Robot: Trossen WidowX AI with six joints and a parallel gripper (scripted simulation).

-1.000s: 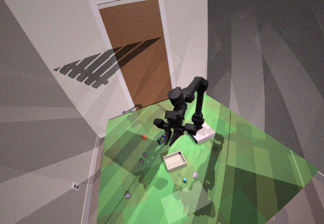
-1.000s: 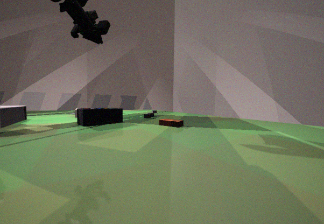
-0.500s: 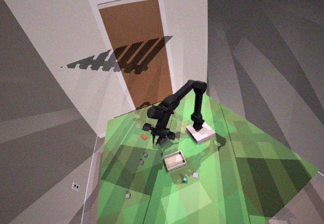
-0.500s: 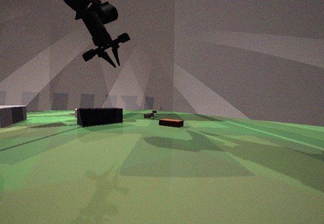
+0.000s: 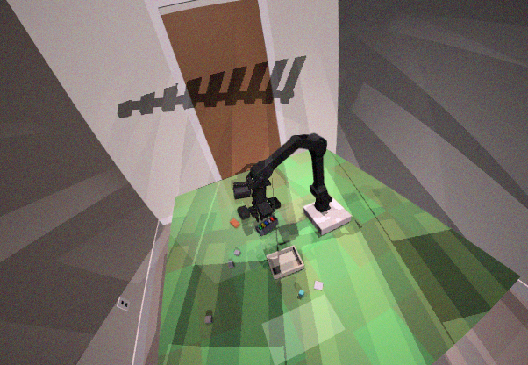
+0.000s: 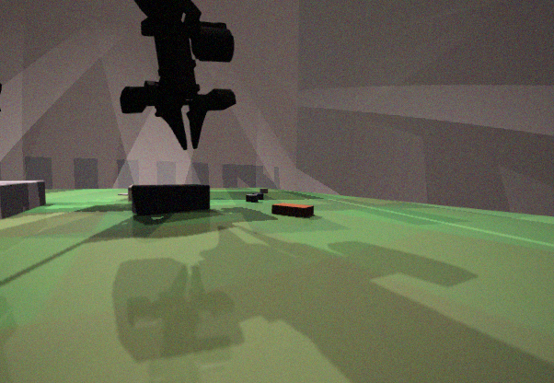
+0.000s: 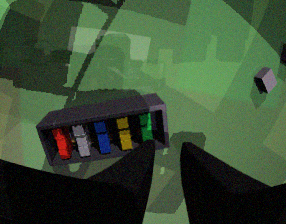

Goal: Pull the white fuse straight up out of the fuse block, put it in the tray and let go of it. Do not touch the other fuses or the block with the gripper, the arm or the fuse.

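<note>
The white fuse lies 5 cm behind my gripper tip, 3 cm to the right of it and 8 cm below it. From my gripper tip the other things lie so: tray (3 cm behind, 19 cm to the left, 10 cm below).
</note>
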